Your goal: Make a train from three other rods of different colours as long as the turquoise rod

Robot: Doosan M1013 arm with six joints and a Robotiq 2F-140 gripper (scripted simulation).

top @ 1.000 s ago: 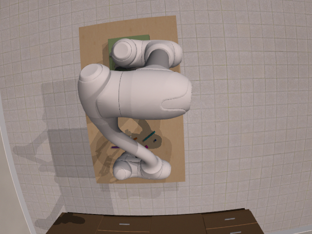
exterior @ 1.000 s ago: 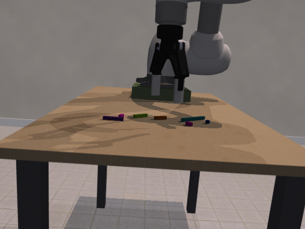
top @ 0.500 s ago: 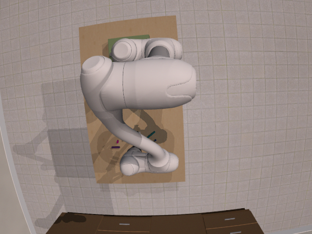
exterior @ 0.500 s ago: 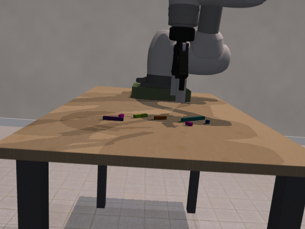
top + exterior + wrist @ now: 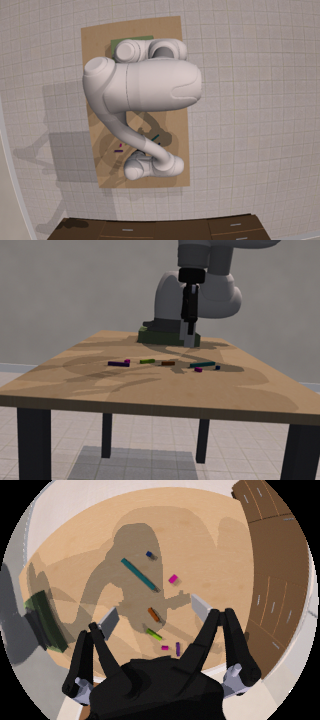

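The blue rod is 1 cm behind my hand, 10 cm to the left of it and 7 cm below it. Round my hand: orange rod 5 cm to the right, 7 cm below; lime rod 11 cm to the right, 7 cm below; turquoise rod 4 cm behind, 5 cm to the left, 7 cm below.
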